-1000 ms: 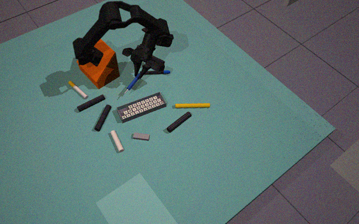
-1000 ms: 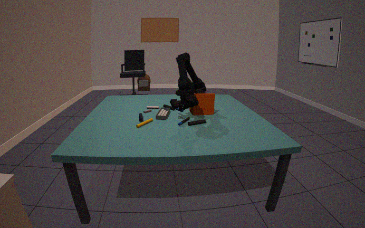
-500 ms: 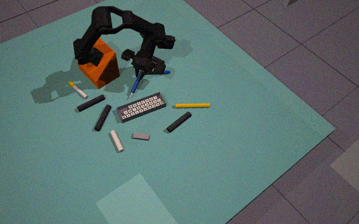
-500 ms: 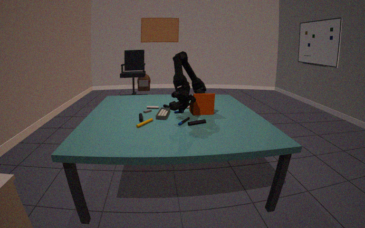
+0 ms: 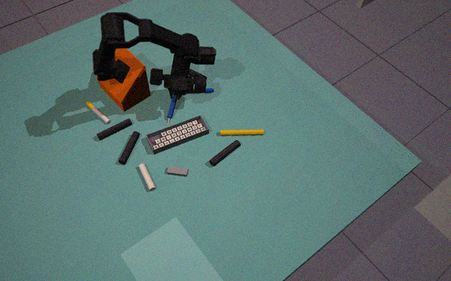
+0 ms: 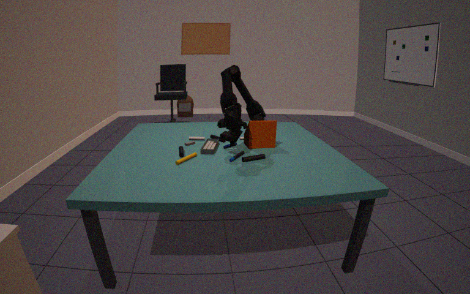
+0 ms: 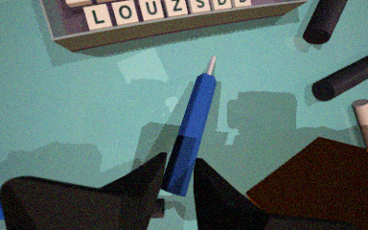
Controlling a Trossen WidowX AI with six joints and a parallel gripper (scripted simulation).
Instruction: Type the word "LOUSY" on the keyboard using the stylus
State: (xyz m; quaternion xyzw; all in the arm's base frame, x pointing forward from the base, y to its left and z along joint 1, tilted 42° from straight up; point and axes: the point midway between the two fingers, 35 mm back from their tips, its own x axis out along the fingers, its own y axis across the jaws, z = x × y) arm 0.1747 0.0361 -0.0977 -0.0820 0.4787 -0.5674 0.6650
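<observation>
Right now the stylus is 5 cm to the right of my gripper tip, 3 cm ahead of it and 2 cm below it. Also, from my gripper tip: grey block: 20 cm ahead, 18 cm to the right, 3 cm below; then blue-tipped pen: 11 cm to the left, 3 cm below, 2 cm ahead; then yellow cylinder: 25 cm ahead, 7 cm to the left, 3 cm below.
</observation>
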